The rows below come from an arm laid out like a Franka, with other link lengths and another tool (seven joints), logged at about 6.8 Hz.
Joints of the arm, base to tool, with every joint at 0 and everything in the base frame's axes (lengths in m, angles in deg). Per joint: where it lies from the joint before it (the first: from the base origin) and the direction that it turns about. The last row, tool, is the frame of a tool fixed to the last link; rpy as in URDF.
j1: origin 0 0 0.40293 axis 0 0 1
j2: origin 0 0 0 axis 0 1 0
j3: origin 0 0 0.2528 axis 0 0 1
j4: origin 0.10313 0 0 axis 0 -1 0
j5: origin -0.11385 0 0.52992 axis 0 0 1
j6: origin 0 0 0 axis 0 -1 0
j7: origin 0.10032 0 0 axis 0 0 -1
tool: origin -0.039 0.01 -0.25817 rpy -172.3 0 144.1
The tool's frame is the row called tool.
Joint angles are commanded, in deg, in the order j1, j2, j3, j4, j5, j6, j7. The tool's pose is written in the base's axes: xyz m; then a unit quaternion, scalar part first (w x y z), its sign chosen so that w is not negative. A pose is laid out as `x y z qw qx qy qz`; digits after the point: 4 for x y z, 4 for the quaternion.
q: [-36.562 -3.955 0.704 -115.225 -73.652 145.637 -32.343]
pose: 0.6309 -0.5722 0.4725 0.1024 -0.0865 0.8089 -0.5725
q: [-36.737 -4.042 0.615 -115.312 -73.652 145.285 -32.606]
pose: 0.6266 -0.5757 0.4726 0.0973 -0.0852 0.8090 -0.5734
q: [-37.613 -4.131 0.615 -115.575 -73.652 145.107 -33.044]
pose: 0.6163 -0.5850 0.4706 0.0889 -0.0823 0.8100 -0.5738
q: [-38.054 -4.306 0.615 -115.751 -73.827 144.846 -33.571]
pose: 0.6103 -0.5901 0.4713 0.0821 -0.0832 0.8094 -0.5755
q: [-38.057 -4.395 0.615 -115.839 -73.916 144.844 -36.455]
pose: 0.6109 -0.5905 0.4733 0.0702 -0.1058 0.8064 -0.5775
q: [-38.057 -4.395 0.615 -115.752 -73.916 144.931 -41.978]
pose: 0.6134 -0.5916 0.4776 0.0488 -0.1479 0.7996 -0.5799
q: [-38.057 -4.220 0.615 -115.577 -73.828 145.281 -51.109]
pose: 0.6193 -0.5928 0.4823 0.0145 -0.2176 0.7849 -0.5800
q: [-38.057 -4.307 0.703 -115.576 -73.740 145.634 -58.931]
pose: 0.6254 -0.5919 0.4874 0.0138 0.2766 -0.7676 0.5780
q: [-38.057 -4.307 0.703 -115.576 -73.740 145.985 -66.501]
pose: 0.6311 -0.5916 0.4908 0.0422 0.3326 -0.7473 0.5738
